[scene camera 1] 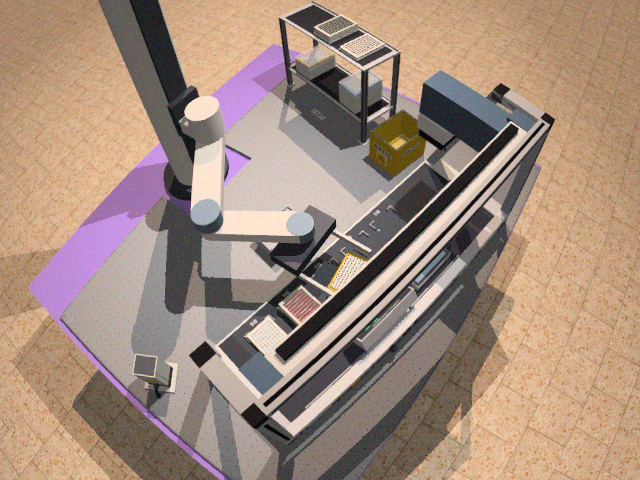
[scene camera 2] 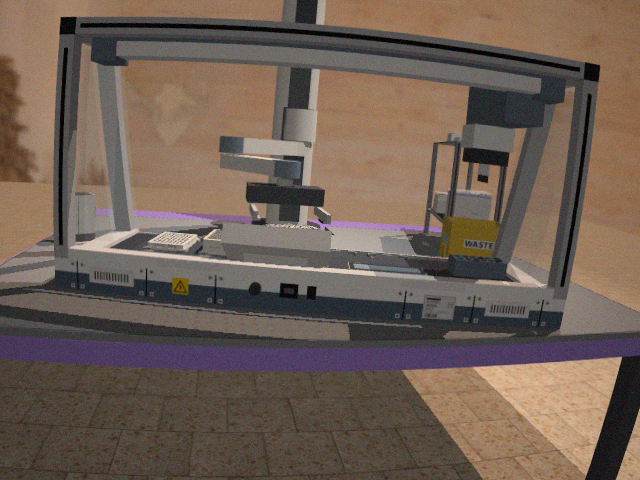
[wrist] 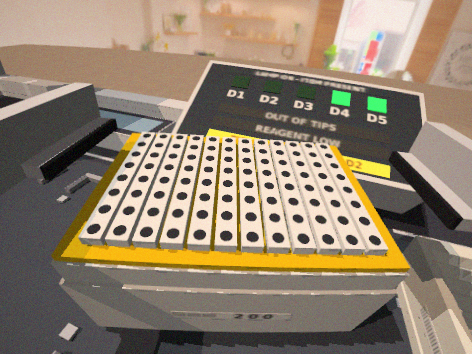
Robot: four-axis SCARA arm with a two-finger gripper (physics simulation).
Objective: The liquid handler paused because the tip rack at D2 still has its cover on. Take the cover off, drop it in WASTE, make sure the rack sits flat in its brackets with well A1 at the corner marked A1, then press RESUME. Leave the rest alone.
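Observation:
The tip rack has a yellow top and white strips with dark holes; no cover shows over them. It looks turned against the deck's edges. In the wrist view, bracket corners lie apart at its left; I cannot tell whether it sits flat or which corner is A1. My gripper is open and empty, its fingers on either side above the rack. The yellow WASTE bin has something pale inside. The display shows D4 and D5 lit, D1 to D3 dark. RESUME is not visible.
A red-striped rack and a white plate stand on the deck beside the tip rack. The gantry beam spans above. A shelf unit stands near the bin. A small grey device stands at the left.

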